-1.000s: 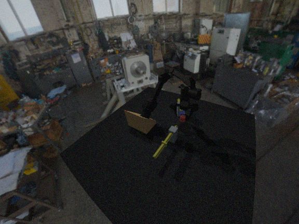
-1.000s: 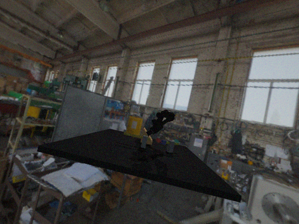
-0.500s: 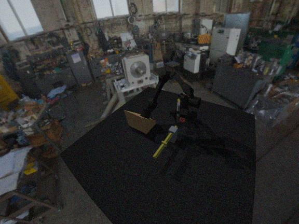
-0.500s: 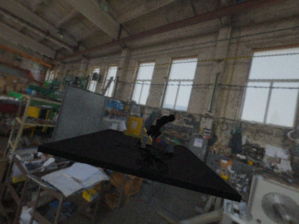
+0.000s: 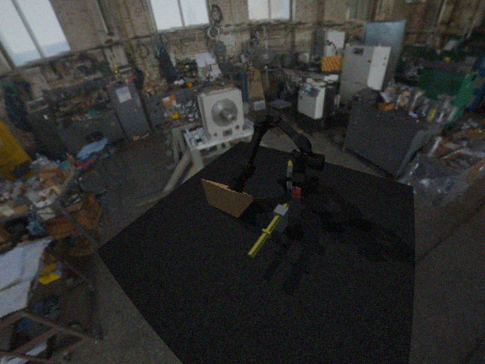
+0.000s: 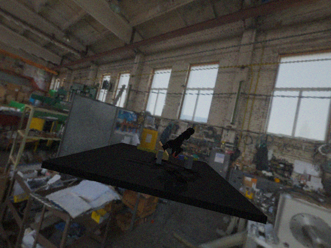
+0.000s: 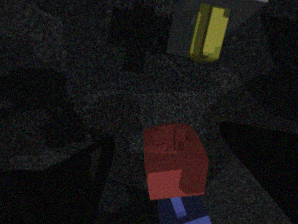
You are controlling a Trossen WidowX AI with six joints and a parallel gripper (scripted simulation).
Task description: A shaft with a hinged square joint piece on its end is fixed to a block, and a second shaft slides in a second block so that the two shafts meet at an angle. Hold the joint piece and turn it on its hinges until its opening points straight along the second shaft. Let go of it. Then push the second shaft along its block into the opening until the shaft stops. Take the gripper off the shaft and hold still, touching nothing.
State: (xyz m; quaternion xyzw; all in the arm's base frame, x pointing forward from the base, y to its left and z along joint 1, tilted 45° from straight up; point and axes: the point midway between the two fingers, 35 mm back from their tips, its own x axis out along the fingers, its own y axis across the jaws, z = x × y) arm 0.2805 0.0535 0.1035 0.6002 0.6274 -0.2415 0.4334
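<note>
Right now my gripper tip is 1 cm past the red square joint piece and 2 cm to the right of it.
</note>
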